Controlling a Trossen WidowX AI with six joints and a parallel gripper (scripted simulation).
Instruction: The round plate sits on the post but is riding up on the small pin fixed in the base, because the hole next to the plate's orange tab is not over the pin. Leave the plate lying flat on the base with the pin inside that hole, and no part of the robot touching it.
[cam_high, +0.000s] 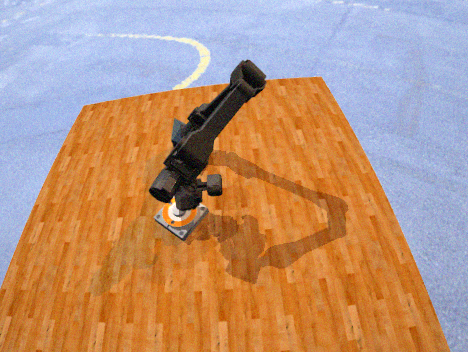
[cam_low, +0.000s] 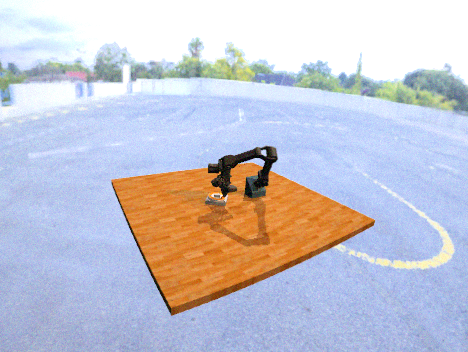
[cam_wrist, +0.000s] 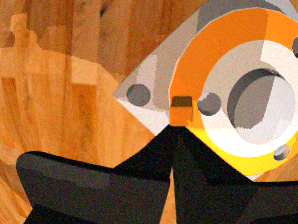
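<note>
My gripper tip is now 50 mm to the left of the square grey base, 20 mm short of it and 10 mm above it.
</note>
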